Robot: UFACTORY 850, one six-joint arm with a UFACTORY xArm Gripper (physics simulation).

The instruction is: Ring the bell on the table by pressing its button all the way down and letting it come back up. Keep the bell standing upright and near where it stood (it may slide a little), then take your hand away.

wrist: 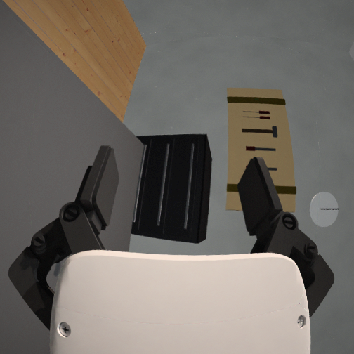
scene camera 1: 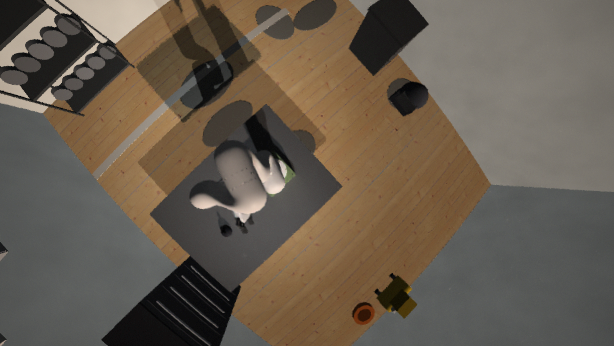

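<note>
A small dark round thing [scene camera 1: 226, 230], which looks like the bell, stands on the dark grey table [scene camera 1: 300, 200] [wrist: 40, 125] in the scene view. Its button is too small to make out. My gripper [scene camera 1: 243, 226] [wrist: 182, 165] is open, with nothing between its fingers. In the scene view it shows just right of the bell, partly hidden under the arm; its height above the table is hard to tell. The bell does not show in the wrist view.
My arm [scene camera 1: 240, 175] covers the table's middle, with a green plate [scene camera 1: 290, 174] by its base. A black drawer unit [scene camera 1: 175, 305] [wrist: 175, 190] stands beyond the table's near corner. A tool board [wrist: 236, 165] shows at right in the wrist view.
</note>
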